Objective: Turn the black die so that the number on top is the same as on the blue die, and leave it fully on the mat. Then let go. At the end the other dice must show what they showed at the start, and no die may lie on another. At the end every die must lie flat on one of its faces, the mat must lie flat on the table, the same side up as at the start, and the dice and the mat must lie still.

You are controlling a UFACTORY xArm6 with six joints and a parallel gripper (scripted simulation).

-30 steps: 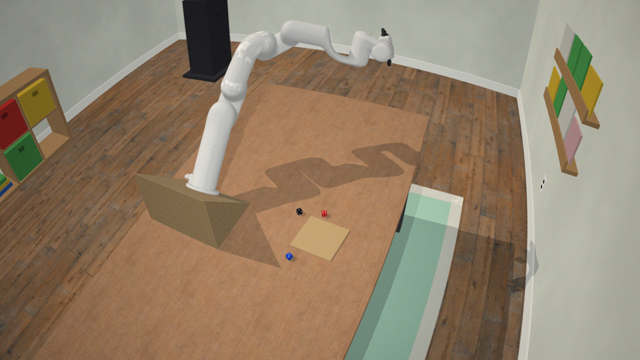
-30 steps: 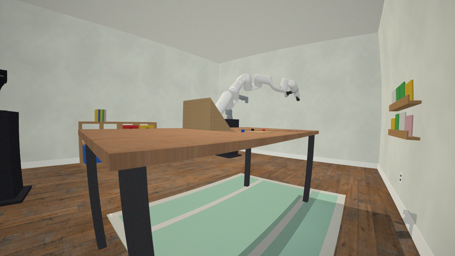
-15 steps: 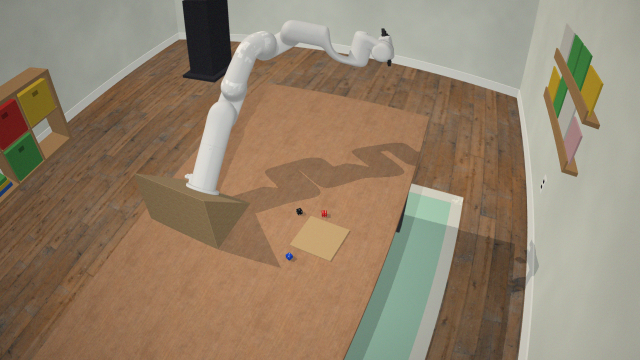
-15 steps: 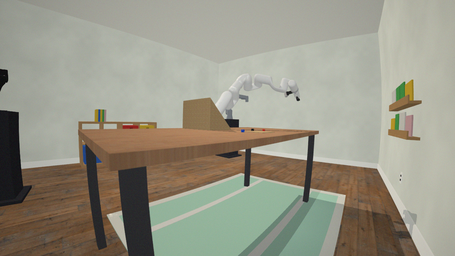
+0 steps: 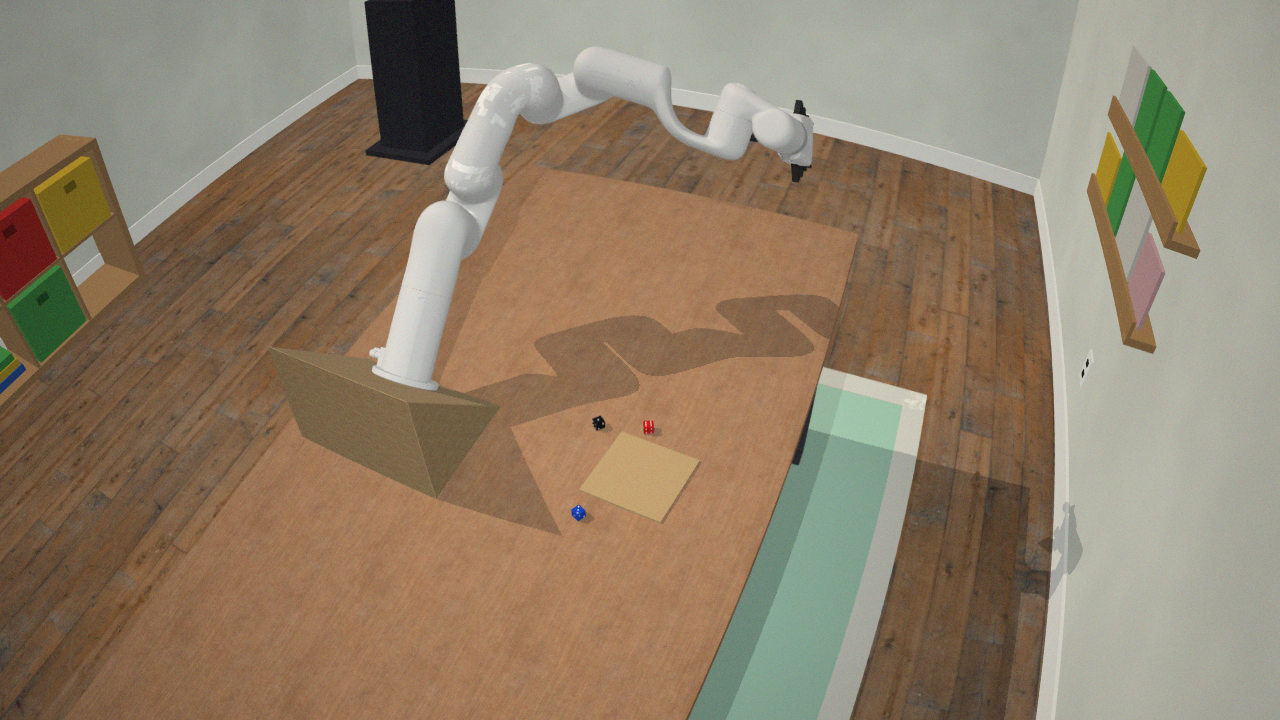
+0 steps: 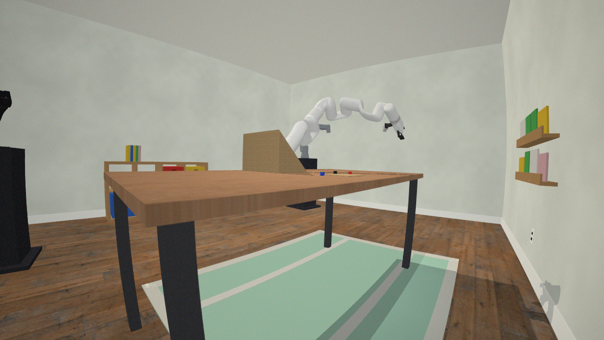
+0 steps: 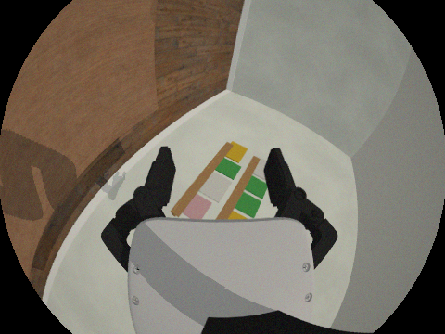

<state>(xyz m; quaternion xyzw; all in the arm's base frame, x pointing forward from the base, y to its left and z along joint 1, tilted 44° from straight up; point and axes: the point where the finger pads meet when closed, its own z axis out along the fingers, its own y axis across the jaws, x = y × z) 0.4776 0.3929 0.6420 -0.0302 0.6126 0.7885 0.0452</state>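
My hand is 79 cm to the left of the blue die, 28 cm above it and 10 cm past it. Round my hand: tan mat 68 cm to the right, 28 cm below, 5 cm behind; black die 61 cm to the right, 28 cm below, 15 cm behind; red die 59 cm to the right, 28 cm below, 8 cm behind.
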